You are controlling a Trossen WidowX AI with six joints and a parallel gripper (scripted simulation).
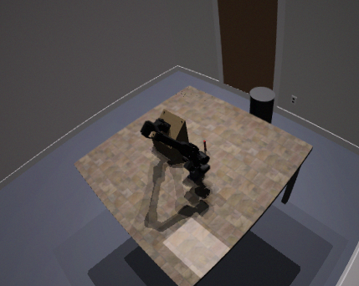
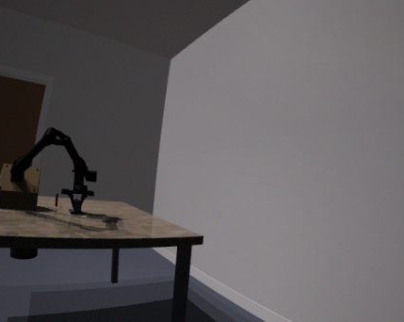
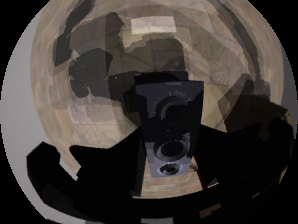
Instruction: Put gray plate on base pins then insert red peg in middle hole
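Now: the dark base 2 cm below my gripper tip. From my gripper tip the other things lie so: gray plate 3 cm above; red peg 20 cm to the left, 11 cm behind, 1 cm above.
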